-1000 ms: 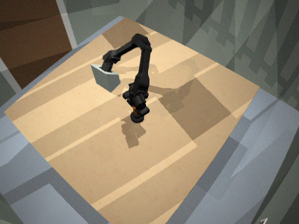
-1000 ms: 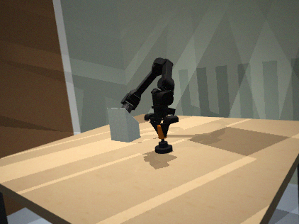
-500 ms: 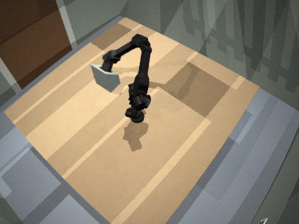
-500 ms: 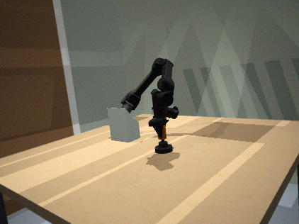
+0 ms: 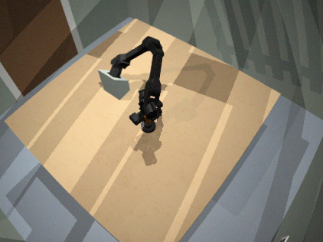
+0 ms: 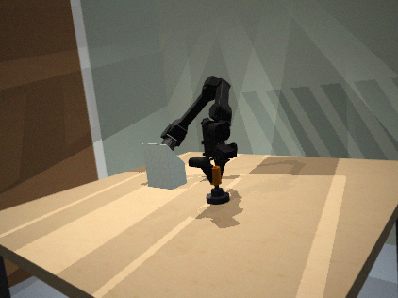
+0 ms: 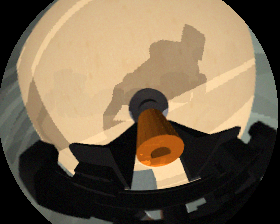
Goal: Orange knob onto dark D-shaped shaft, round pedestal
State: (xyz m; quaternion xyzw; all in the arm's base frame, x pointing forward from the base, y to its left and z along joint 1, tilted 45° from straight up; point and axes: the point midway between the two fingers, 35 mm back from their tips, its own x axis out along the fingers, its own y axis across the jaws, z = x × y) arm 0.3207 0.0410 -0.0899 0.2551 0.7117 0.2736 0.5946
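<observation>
Now: the orange knob 20 mm above my gripper tip. The rest, counted from my gripper tip: dark round pedestal: 40 mm below.
</observation>
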